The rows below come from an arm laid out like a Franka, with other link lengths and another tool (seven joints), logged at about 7 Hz.
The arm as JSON. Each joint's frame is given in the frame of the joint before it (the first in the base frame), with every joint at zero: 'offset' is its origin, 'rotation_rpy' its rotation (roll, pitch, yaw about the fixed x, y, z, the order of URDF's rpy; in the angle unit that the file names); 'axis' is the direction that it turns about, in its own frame. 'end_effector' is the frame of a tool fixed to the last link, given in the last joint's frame.
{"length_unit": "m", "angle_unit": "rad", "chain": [
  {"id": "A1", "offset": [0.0, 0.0, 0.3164], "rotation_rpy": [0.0, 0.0, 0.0], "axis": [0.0, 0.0, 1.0]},
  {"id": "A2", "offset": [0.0, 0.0, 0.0], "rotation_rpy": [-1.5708, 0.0, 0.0], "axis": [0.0, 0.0, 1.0]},
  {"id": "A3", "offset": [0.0, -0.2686, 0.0], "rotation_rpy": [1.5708, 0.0, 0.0], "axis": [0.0, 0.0, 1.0]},
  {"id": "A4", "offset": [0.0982, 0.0, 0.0], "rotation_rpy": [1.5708, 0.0, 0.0], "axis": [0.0, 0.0, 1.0]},
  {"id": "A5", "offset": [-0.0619, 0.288, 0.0], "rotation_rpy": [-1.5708, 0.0, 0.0], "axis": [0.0, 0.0, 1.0]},
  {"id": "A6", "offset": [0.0, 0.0, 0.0], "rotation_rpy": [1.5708, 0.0, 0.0], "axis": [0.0, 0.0, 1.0]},
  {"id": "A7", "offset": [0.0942, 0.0, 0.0], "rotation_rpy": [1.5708, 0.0, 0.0], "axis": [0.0, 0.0, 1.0]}
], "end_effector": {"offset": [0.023, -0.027, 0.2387], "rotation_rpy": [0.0, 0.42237, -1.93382]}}
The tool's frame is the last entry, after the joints.
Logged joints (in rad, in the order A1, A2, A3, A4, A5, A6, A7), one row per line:
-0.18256 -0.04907 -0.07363 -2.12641 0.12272 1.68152 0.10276
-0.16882 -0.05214 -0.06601 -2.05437 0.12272 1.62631 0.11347
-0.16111 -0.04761 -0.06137 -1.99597 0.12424 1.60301 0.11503
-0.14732 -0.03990 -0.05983 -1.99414 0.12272 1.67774 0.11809
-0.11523 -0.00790 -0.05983 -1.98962 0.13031 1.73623 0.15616
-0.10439 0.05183 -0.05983 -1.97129 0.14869 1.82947 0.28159
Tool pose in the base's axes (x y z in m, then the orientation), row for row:
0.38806 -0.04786 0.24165 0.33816 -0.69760 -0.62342 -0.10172
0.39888 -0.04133 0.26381 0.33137 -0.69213 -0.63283 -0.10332
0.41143 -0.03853 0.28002 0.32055 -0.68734 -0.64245 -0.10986
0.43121 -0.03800 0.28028 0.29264 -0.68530 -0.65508 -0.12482
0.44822 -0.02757 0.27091 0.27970 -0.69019 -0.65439 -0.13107
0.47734 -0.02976 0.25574 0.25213 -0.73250 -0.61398 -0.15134
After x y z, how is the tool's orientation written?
As a quaternion, w x y z.
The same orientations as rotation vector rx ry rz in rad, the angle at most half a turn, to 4 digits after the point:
-1.8173 -1.6241 -0.2650
-1.8091 -1.6541 -0.2701
-1.8061 -1.6881 -0.2887
-1.8258 -1.7453 -0.3326
-1.8509 -1.7549 -0.3515
-1.9922 -1.6698 -0.4116

